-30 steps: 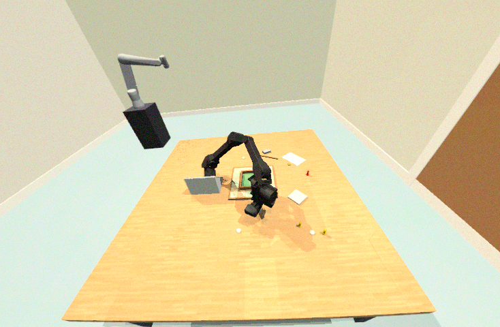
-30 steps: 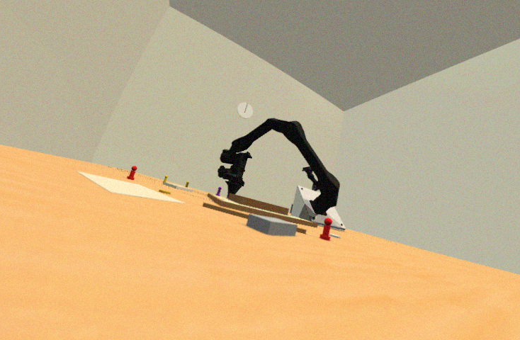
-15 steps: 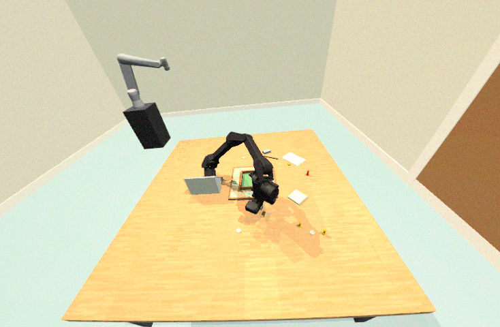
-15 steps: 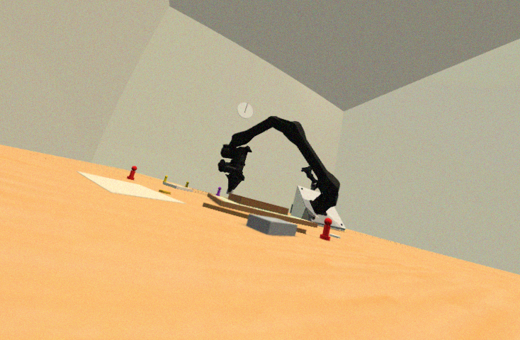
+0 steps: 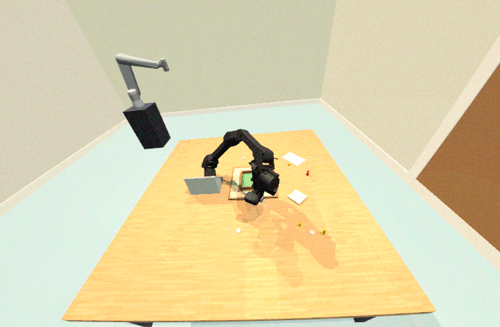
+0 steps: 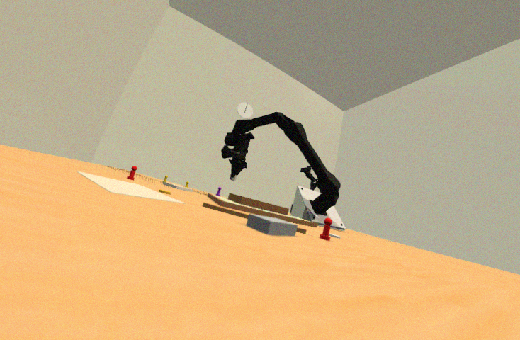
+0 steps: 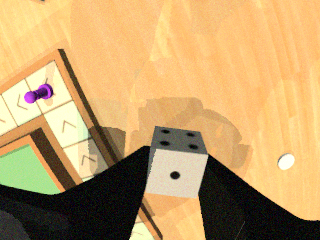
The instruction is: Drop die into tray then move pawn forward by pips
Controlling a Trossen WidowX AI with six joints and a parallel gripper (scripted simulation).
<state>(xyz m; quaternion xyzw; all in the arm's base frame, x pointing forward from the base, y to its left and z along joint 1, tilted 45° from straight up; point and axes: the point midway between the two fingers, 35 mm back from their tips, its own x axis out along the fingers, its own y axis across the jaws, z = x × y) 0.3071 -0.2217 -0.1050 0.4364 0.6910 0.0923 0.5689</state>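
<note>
Right now my gripper tip is 120 mm to the right of the purple pawn, 80 mm above it and 70 mm short of it. From my gripper tip the other things lie so: white block: 210 mm ahead, 100 mm below, 80 mm to the left; white die: right at my gripper tip; green dice tray: 230 mm to the left, 100 mm below, 40 mm behind.
</note>
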